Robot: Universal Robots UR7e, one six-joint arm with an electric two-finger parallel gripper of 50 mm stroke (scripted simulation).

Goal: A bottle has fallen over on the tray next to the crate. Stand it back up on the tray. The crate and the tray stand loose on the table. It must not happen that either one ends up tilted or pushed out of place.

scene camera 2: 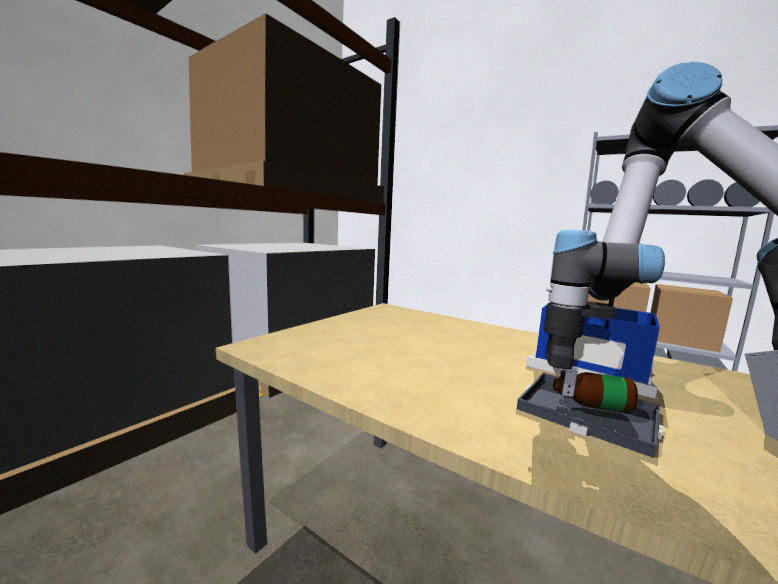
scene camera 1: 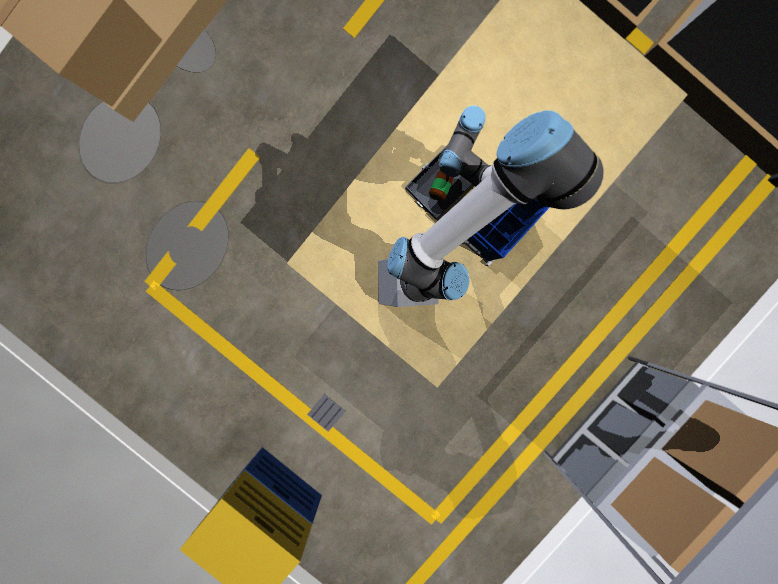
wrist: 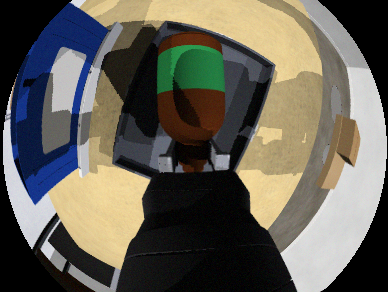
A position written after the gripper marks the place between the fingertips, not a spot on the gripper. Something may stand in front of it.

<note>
In view: the gripper [scene camera 2: 565,391], a dark grey tray [scene camera 2: 640,423] and a blue crate [scene camera 2: 626,348].
The dark grey tray also shows in scene camera 1 [scene camera 1: 419,187] and in the wrist view [wrist: 140,139]. The blue crate also shows in scene camera 1 [scene camera 1: 507,224]. The gripper shows as well in the wrist view [wrist: 192,146].
</note>
